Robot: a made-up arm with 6 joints. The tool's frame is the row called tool.
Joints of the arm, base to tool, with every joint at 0 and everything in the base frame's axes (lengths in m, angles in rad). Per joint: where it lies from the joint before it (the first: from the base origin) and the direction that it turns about. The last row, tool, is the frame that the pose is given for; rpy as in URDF.
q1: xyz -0.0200 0.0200 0.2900 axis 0 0 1
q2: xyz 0.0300 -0.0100 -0.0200 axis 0 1 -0.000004
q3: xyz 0.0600 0.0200 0.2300 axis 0 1 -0.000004
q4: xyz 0.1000 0.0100 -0.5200 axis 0 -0.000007 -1
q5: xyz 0.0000 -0.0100 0.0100 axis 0 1 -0.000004
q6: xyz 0.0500 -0.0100 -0.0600 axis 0 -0.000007 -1
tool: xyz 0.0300 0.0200 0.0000 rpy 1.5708 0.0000 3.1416
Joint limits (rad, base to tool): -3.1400..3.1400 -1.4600..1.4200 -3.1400..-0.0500 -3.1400..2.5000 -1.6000..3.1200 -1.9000..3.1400
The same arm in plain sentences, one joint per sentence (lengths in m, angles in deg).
The arm has six revolute joints in a row. What follows holds with every joint at zero, and every direction is one of the base frame's.
Joint 1 is mounted 0.02 m along -x and 0.02 m along +y and 0.29 m along +z from the base frame's origin and rotates about +z, from -179.91 to 179.91 deg.
Joint 2 is mounted 0.03 m along +x and 0.01 m along -y and 0.02 m along -z from joint 1 and rotates about +y, from -83.65 to 81.36 deg.
Joint 3 is mounted 0.06 m along +x and 0.02 m along +y and 0.23 m along +z from joint 2 and rotates about +y, from -179.91 to -2.86 deg.
Joint 4 is mounted 0.1 m along +x and 0.01 m along +y and 0.52 m along -z from joint 3 and rotates about -z, from -179.91 to 143.24 deg.
Joint 5 is mounted 0.01 m along -y and 0.01 m along +z from joint 4 and rotates about +y, from -91.67 to 178.76 deg.
Joint 6 is mounted 0.05 m along +x and 0.01 m along -y and 0.06 m along -z from joint 5 and rotates about -z, from -108.86 to 179.91 deg.
The tool frame, which is the frame that the pose is given for, is mounted 0.03 m along +x and 0.02 m along +y from joint 6; its axes are the base frame's turned by roll 90, pitch 0 and yaw -180 deg (as in URDF: about the fixed x, then y, then z).

